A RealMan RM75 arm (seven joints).
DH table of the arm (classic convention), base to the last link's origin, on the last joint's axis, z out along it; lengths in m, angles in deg. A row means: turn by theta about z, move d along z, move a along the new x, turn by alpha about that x. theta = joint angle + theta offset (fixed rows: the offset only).
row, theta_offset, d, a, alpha
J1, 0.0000, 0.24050, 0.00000, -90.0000
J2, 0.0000, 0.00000, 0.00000, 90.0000
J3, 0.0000, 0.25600, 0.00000, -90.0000
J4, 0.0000, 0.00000, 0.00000, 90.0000
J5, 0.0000, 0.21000, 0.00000, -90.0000
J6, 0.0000, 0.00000, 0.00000, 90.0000
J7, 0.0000, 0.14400, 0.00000, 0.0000
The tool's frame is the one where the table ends.
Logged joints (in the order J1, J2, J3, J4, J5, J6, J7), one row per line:
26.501, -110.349, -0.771, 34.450, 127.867, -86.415, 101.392
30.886, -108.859, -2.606, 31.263, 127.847, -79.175, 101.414
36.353, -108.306, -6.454, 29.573, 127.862, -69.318, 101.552
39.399, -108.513, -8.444, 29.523, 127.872, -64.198, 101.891
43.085, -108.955, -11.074, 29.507, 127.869, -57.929, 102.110
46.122, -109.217, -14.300, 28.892, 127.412, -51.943, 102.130
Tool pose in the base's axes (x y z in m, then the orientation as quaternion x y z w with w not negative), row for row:
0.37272, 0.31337, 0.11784, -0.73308, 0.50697, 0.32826, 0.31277
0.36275, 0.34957, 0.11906, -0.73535, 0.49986, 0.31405, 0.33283
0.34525, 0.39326, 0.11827, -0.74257, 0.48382, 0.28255, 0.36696
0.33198, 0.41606, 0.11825, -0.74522, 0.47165, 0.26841, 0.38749
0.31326, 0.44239, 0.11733, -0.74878, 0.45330, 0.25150, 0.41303
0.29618, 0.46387, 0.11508, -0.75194, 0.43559, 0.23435, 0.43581
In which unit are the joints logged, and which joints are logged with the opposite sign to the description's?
The joints are logged in degrees. Opposite sign: J2, J4, J5.
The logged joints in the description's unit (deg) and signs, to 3 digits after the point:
26.501, 110.349, -0.771, -34.450, -127.867, -86.415, 101.392
30.886, 108.859, -2.606, -31.263, -127.847, -79.175, 101.414
36.353, 108.306, -6.454, -29.573, -127.862, -69.318, 101.552
39.399, 108.513, -8.444, -29.523, -127.872, -64.198, 101.891
43.085, 108.955, -11.074, -29.507, -127.869, -57.929, 102.110
46.122, 109.217, -14.300, -28.892, -127.412, -51.943, 102.130

